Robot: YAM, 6 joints.
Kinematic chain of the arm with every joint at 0, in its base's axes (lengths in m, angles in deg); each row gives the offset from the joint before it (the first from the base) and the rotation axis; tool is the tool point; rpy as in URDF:
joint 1: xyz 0 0 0.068 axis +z
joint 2: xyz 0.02 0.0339 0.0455 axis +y
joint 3: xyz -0.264 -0.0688 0 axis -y
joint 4: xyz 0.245 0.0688 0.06 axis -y
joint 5: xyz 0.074 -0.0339 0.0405 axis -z
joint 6: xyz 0.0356 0 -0.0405 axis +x
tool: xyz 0 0 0 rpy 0 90 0
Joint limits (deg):
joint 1: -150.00..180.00
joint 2: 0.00..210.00
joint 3: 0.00..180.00
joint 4: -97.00..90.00
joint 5: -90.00..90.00
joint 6: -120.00..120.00
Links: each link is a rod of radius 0.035 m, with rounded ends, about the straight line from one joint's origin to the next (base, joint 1, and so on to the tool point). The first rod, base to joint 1, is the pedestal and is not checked.
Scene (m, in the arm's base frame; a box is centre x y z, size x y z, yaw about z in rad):
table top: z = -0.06
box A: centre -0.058 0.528 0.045 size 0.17 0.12 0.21 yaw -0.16
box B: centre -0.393 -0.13 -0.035 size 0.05 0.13 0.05 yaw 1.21
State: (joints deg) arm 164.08 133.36 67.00 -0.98 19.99 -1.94
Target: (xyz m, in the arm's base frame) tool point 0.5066 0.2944 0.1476
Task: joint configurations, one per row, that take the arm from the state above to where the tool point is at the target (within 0.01 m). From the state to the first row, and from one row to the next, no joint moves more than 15 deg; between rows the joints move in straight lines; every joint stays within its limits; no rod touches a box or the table.
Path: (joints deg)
1: 149.29 129.01 72.45 1.25 17.58 0.83
2: 134.50 124.65 77.91 3.48 15.17 3.59
3: 119.72 120.30 83.36 5.71 12.76 6.36
4: 104.93 115.94 88.82 7.94 10.35 9.12
5: 90.14 111.59 94.27 10.17 7.93 11.89
6: 75.35 107.23 99.73 12.40 5.52 14.65
7: 60.73 120.69 105.31 12.85 11.02 9.12
8: 46.10 134.15 110.89 13.31 16.52 3.59
9: 31.47 147.61 116.47 13.76 22.03 -1.94

